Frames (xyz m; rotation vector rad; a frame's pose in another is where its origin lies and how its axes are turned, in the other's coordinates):
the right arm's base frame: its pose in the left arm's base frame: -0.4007 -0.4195 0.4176 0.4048 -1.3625 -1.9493
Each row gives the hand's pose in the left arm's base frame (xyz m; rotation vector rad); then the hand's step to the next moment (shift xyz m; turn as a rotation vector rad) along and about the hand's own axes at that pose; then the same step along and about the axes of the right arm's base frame.
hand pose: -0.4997 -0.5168 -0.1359 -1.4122 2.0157 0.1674
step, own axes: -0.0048 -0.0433 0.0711 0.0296 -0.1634 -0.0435
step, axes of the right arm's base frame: -0.0677 -0.0145 -0.0465 0.0034 0.1181 -0.1245
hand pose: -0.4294 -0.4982 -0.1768 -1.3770 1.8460 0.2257
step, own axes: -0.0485 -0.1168 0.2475 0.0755 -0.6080 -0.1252
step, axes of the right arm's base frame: -0.2627 -0.0258 -0.0869 -0.0344 0.4382 -0.4447
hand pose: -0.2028 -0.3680 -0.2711 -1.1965 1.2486 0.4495
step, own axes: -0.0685 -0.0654 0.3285 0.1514 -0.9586 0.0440
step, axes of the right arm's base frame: -0.3232 0.0570 0.0958 -0.2907 0.6442 -0.6666
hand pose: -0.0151 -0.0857 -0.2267 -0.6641 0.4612 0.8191
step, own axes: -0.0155 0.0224 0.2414 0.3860 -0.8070 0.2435
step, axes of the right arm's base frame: -0.0983 0.1251 0.1836 -0.5673 0.5475 -0.4878
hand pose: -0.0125 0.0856 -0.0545 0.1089 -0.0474 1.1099
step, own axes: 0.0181 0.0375 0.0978 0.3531 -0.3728 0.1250
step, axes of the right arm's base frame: 0.0155 0.0789 0.0695 -0.4209 0.2788 -0.1561
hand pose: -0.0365 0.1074 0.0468 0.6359 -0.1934 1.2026
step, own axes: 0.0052 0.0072 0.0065 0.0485 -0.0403 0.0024
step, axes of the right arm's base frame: 0.0023 0.0076 0.0076 -0.0575 0.0242 -0.0097
